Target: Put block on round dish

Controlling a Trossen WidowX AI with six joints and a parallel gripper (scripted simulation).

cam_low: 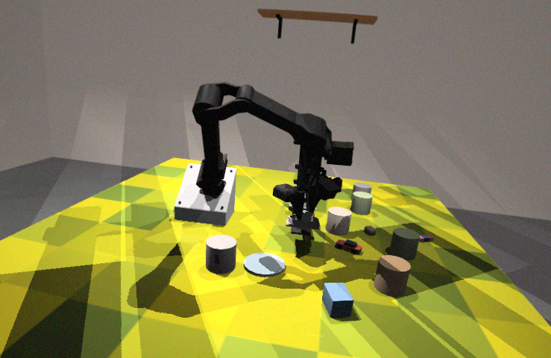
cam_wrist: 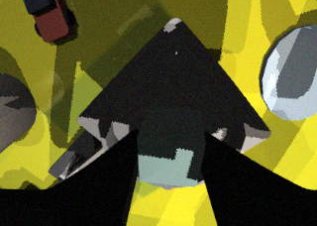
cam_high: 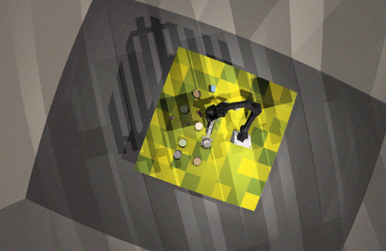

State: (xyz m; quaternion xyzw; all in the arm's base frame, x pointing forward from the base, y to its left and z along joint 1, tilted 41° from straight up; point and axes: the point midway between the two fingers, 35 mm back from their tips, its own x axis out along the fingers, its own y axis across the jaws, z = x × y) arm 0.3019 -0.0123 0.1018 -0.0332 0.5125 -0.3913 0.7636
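Right now my gripper tip is 13 cm to the left of the round dish, 8 cm above it and 6 cm past it. The rest, counted from my gripper tip: small balance 12 cm to the left, 6 cm below, 2 cm behind; block right at my gripper tip; red toy car 13 cm ahead, 7 cm below, 4 cm to the left.
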